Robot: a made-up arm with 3 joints. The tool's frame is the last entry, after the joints. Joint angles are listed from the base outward. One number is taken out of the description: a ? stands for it. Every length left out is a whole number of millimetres.
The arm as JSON. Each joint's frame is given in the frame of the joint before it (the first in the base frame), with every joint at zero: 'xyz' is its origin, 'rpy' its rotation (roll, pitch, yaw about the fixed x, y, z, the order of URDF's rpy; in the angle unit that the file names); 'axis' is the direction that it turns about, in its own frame. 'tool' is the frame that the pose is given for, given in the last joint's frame.
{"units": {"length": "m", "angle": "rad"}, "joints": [
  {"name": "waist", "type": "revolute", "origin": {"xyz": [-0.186, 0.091, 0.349], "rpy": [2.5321, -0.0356, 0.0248]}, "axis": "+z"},
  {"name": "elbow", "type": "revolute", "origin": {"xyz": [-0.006, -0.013, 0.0], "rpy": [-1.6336, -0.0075, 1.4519]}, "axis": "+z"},
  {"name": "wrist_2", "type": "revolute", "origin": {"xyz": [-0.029, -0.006, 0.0], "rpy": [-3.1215, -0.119, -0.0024]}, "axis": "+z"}
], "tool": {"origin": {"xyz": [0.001, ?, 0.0], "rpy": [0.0, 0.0, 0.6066]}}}
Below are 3 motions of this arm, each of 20 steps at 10 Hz.
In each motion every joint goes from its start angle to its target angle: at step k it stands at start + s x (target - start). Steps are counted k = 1, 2, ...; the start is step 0. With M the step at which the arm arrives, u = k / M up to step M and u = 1 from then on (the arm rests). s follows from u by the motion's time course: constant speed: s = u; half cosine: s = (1 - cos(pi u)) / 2; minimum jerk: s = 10 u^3 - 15 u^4 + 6 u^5.
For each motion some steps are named. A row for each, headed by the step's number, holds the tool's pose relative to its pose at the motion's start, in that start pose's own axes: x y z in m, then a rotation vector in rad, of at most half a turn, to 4 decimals.
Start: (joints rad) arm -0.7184 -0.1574 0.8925
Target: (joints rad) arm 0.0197 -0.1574 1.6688
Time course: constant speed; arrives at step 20
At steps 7, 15, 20:
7: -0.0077 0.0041 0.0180 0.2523 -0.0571 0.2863
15: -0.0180 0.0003 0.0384 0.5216 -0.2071 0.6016
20: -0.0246 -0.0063 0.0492 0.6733 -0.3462 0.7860

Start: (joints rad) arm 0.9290 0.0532 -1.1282
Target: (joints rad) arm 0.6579 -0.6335 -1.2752
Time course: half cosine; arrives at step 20
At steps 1, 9, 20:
1: 0.0000 -0.0001 0.0000 0.0004 -0.0016 0.0032
9: -0.0006 -0.0037 -0.0026 0.0185 -0.1157 0.2191
20: 0.0014 -0.0082 -0.0064 0.0078 -0.2947 0.5103

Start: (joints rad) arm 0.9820 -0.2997 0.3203
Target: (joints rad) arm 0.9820 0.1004 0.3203
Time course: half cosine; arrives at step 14
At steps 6, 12, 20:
6: 0.0075 -0.0012 0.0006 0.0086 -0.0166 -0.1544
12: 0.0179 -0.0050 0.0015 0.0210 -0.0407 -0.3775
20: 0.0188 -0.0054 0.0016 0.0221 -0.0428 -0.3972

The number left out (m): 0.028
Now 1 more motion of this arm.
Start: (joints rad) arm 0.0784 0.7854 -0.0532
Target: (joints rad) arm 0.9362 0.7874 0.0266
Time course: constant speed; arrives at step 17
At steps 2, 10, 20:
2: -0.0009 0.0000 0.0009 -0.0220 0.0984 0.0056
10: -0.0034 0.0004 0.0053 -0.1008 0.4940 0.0271
20: -0.0040 0.0011 0.0098 -0.1578 0.8425 0.0430

